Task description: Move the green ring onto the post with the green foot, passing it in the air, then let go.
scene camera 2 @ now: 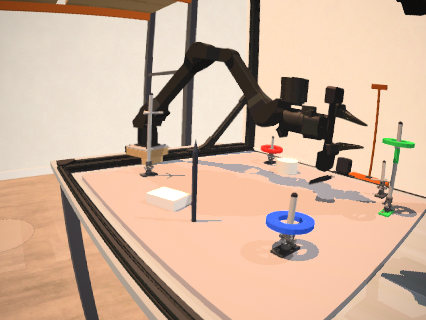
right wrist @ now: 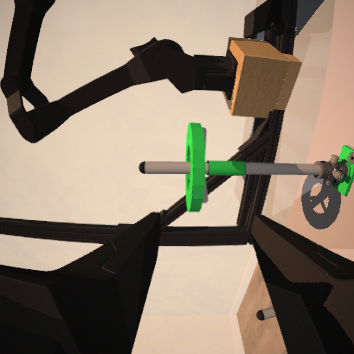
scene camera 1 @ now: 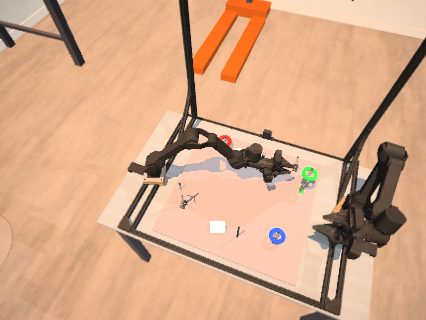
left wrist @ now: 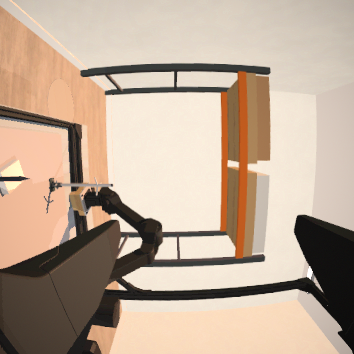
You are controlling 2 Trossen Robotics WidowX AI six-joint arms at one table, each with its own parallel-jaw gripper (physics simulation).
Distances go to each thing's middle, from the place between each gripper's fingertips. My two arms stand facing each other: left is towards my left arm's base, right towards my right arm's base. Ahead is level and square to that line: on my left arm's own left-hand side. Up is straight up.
Scene:
Right now the blue ring (scene camera 2: 273,220) is 60 mm behind my left hand, 70 mm to the right of it and 360 mm below it. From my left hand the other things lie so: white block (scene camera 2: 164,197) 50 mm behind, 330 mm to the right, 400 mm below; then green ring (right wrist: 194,147) 340 mm behind, 30 mm to the left, 260 mm below.
I see my right gripper 8 cm to the right of the green ring. Round my right hand: white block (29 cm ahead, 28 cm to the right, 14 cm below); then blue ring (28 cm ahead, 10 cm below, 2 cm to the right).

